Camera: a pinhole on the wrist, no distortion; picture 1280 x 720 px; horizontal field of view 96.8 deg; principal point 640.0 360.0 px. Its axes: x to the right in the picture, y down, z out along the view. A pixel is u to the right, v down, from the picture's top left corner.
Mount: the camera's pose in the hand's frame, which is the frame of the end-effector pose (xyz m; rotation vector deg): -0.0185 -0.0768 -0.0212 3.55 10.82 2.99
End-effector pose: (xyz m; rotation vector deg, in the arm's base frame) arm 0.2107 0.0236 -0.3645 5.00 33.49 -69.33
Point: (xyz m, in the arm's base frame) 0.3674 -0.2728 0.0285
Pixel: 665.6 405.5
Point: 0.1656 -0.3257 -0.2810
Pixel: 1124.0 113.7
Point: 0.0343 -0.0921 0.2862
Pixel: 261.3 102.0
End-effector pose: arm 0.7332 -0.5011 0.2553 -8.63 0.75 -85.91
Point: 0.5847 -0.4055 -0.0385
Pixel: behind the camera
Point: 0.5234 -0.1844 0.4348
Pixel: outside the picture
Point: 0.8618 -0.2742 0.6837
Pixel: 325.9 639.5
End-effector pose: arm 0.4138 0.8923 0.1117 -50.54 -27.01 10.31
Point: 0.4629 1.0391 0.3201
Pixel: 959.0 395.3
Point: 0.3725 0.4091 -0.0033
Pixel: behind the camera
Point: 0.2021 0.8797 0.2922
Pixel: 167.8 177.2
